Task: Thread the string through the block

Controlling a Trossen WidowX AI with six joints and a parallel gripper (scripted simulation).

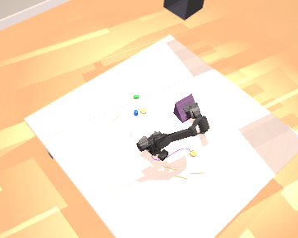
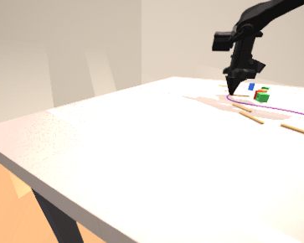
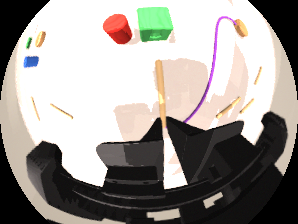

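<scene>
Right now my gripper tip is 11 cm past the green cube and 1 cm to the left of it. From my gripper tip the other things lie so: round wooden button (19 cm behind, 17 cm to the left, 1 cm below); then thin wooden stick (1 cm behind); then red piece (11 cm behind, 5 cm to the right).
</scene>
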